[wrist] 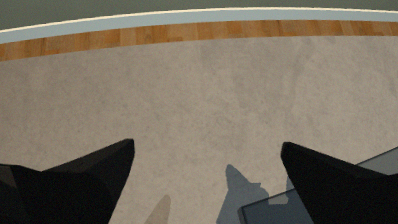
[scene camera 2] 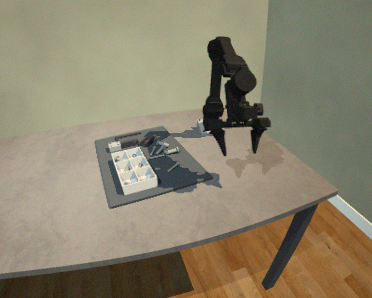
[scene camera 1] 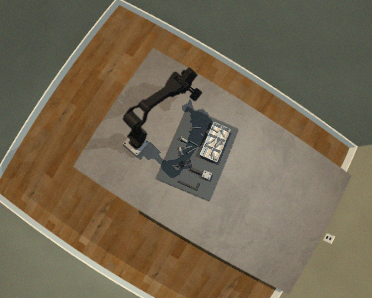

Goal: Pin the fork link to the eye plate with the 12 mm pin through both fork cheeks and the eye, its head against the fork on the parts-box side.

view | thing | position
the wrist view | my gripper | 209,148
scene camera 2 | my gripper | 240,154
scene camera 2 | parts box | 145,171
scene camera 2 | dark mat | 190,172
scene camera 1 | dark mat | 169,173
